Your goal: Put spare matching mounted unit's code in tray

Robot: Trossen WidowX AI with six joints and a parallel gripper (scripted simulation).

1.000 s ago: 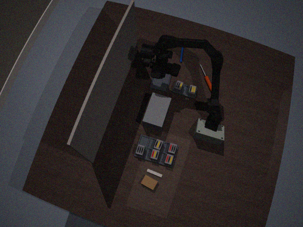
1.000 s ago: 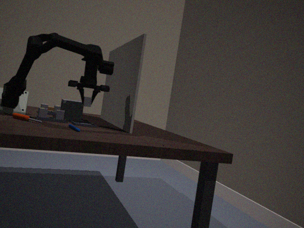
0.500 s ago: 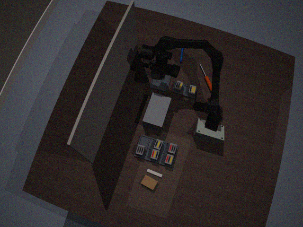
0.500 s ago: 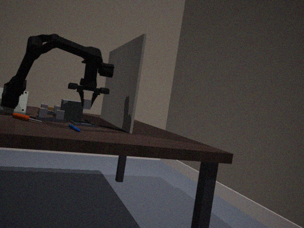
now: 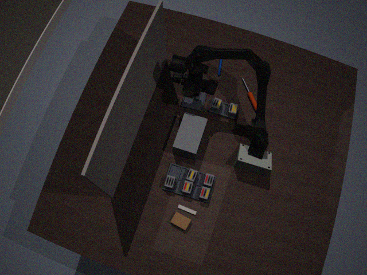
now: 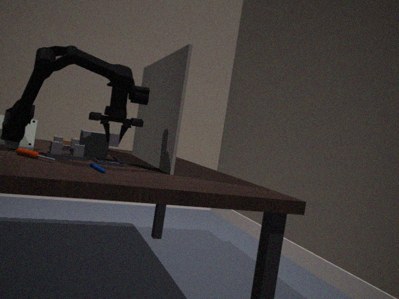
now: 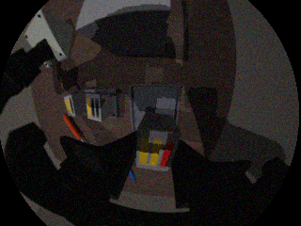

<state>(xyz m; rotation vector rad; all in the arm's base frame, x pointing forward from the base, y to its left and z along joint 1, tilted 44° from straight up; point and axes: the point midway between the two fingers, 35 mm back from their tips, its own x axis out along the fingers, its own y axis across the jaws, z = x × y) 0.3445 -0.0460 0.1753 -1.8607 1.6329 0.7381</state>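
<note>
Now: the grey tray 7 cm below my gripper tip and 1 cm behind it. The rest, counted from my gripper tip: blue pen 22 cm to the right, 7 cm below, 5 cm behind; then grey panel 22 cm to the left, 17 cm ahead, 15 cm above; then mounted unit 21 cm to the left, 7 cm behind, 2 cm below.
</note>
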